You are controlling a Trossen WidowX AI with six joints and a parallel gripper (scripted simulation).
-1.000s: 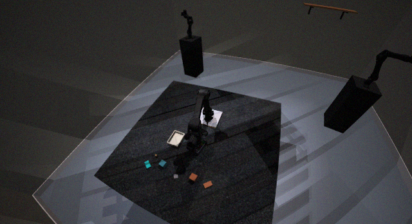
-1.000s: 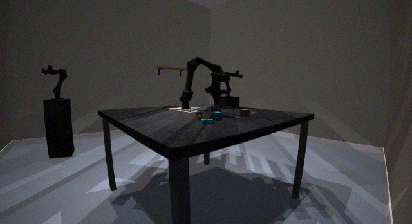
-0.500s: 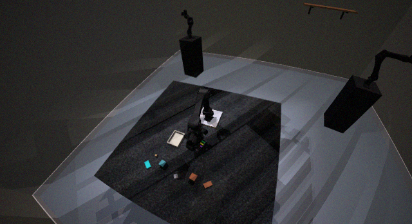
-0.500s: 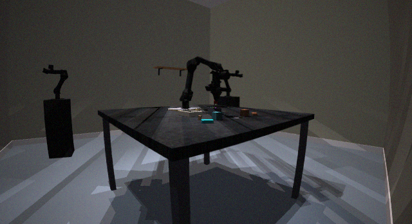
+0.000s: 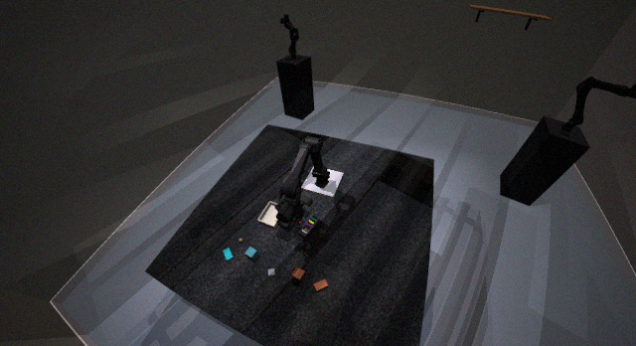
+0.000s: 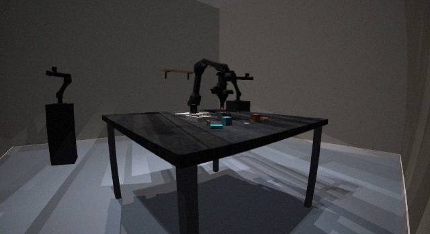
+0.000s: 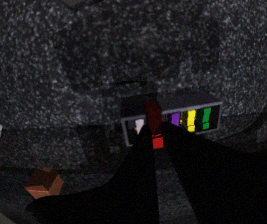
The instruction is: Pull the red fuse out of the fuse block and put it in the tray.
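The pale tray is 180 mm to the right of my gripper tip, 90 mm below it and 10 mm ahead of it. Round my gripper tip: red fuse (10 mm below).
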